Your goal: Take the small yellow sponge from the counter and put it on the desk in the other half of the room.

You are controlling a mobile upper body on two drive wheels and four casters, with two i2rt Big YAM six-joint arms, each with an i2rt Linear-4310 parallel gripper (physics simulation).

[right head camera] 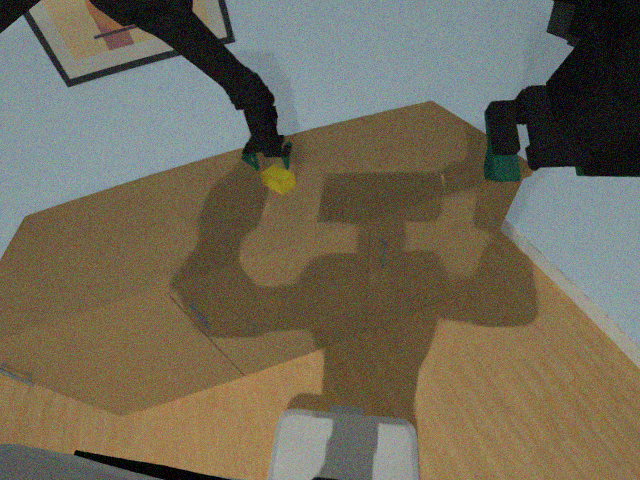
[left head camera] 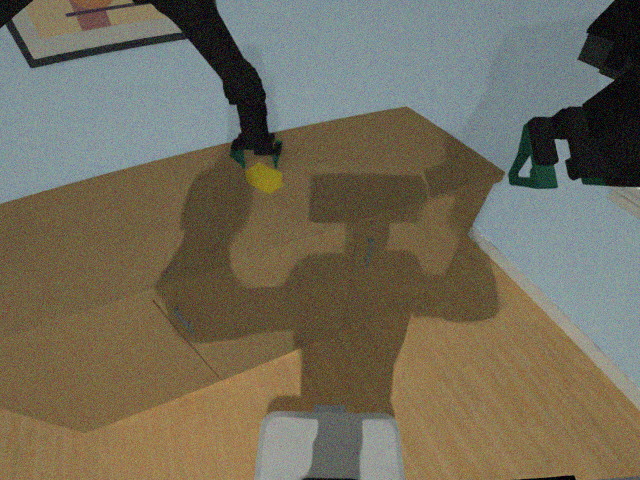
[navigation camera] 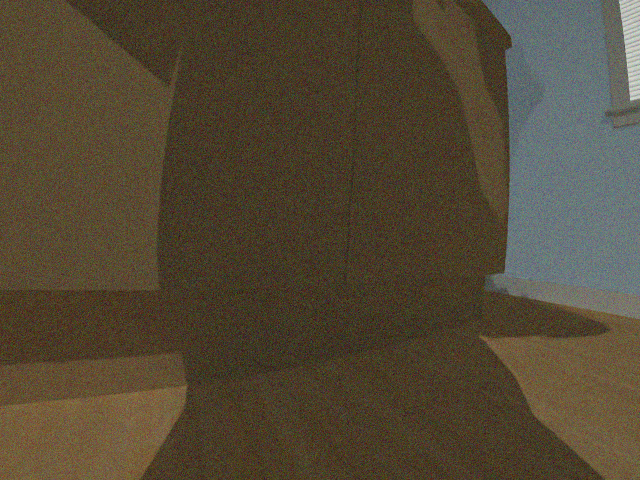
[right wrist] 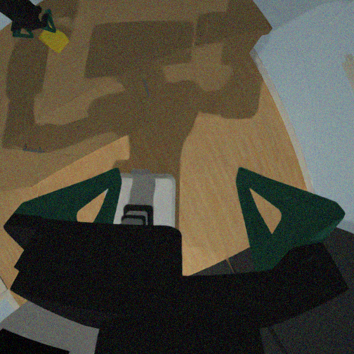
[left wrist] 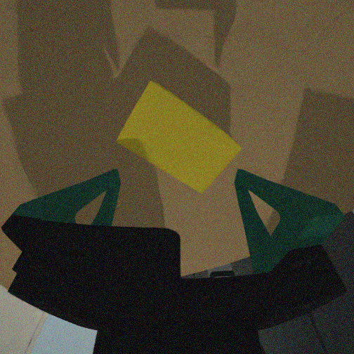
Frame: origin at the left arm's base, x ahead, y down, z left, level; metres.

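Seen in the pictures: left gripper, fingertip midpoint: (right head camera: 272, 169) (left head camera: 260, 167); right gripper, fingertip midpoint: (right head camera: 531, 171) (left head camera: 546, 179).
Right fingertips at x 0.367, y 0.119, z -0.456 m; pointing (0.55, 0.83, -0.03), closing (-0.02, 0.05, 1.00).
A point is followed by its place in that frame.
The small yellow sponge (left head camera: 264, 178) {x 0.817, y 0.455, z -0.007 m} (right head camera: 279, 179) {x 0.818, y 0.455, z -0.014 m} (left wrist: 179, 137) (right wrist: 54, 40) lies flat on the brown counter (left head camera: 372, 134) {x 1.190, y 0.500, z -0.381 m} (right head camera: 392, 129) {x 1.208, y 0.500, z -0.385 m}, turned at an angle to the fingers in the left wrist view. My left gripper (left head camera: 260, 159) {x 0.834, y 0.426, z 0.004 m} (right head camera: 271, 159) {x 0.834, y 0.426, z 0.004 m} (left wrist: 177, 175) is open and empty above the counter. In the left wrist view the sponge lies ahead of its fingertips, between their lines. My right gripper (right wrist: 178, 173) is open and empty, held out to the right, away from the sponge. The desk does not show in these views.
The counter's cabinet front (navigation camera: 268, 180) {x 0.654, y 1.121, z -0.176 m} stands close in the navigation camera. A pale blue wall (left head camera: 361, 62) {x 1.386, y 0.280, z -0.333 m} (navigation camera: 563, 206) {x 1.204, y 0.973, z -1.382 m} rises behind and to the right, with a framed picture (left head camera: 129, 42) {x 1.016, y 0.108, z 0.382 m} on it. A window frame (navigation camera: 616, 56) {x 1.006, y 0.349, z -1.459 m} shows at the right. The robot's shadow covers much of the counter.
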